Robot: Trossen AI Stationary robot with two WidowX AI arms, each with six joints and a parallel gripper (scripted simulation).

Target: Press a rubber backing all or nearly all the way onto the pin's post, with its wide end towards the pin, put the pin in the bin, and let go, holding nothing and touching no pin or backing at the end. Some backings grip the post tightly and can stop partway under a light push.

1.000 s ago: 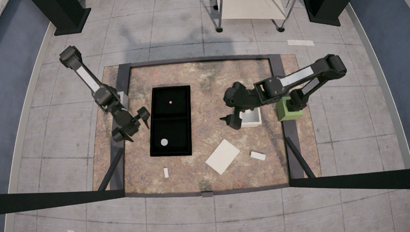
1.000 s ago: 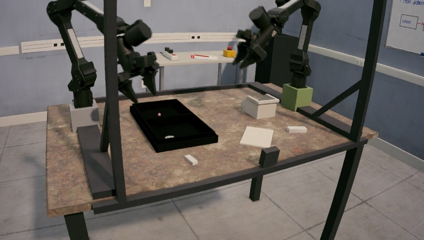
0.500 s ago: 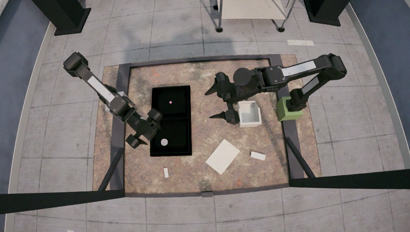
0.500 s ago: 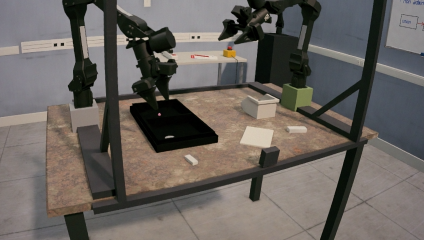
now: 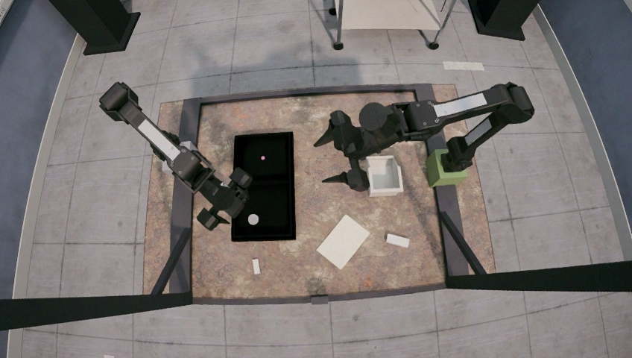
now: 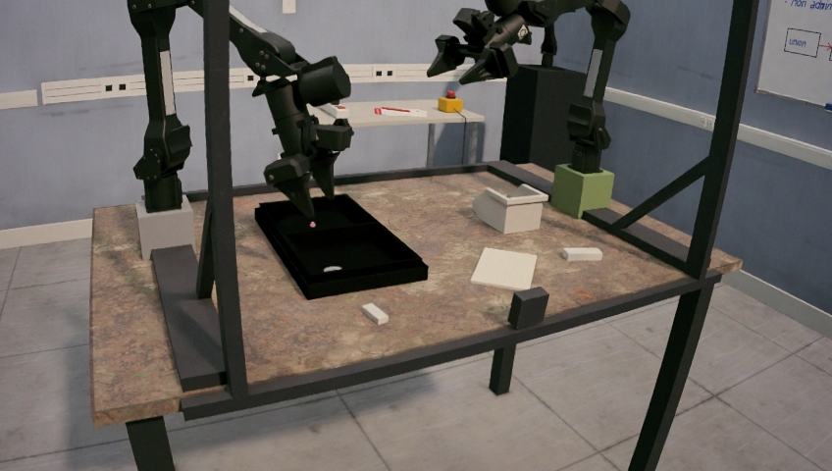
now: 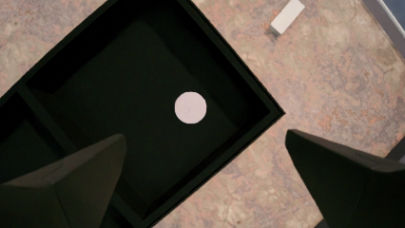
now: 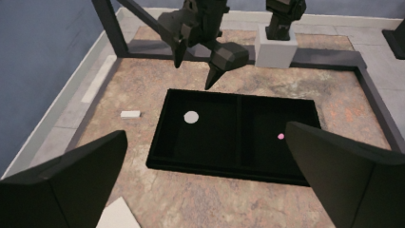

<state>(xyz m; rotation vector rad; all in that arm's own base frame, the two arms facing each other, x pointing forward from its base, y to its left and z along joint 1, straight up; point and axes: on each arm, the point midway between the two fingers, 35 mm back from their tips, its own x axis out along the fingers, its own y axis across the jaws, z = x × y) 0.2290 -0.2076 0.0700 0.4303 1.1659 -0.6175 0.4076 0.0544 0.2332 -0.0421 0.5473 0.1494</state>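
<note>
Now: left hand 21 cm short of the pink rubber backing, 4 cm to the left of it and 15 cm above it. From my left hand the other things lie so: flat white card: 7 cm behind, 33 cm to the right, 15 cm below; pin: 1 cm behind, 3 cm to the right, 14 cm below; black tray: 11 cm ahead, 5 cm to the right, 13 cm below.
</note>
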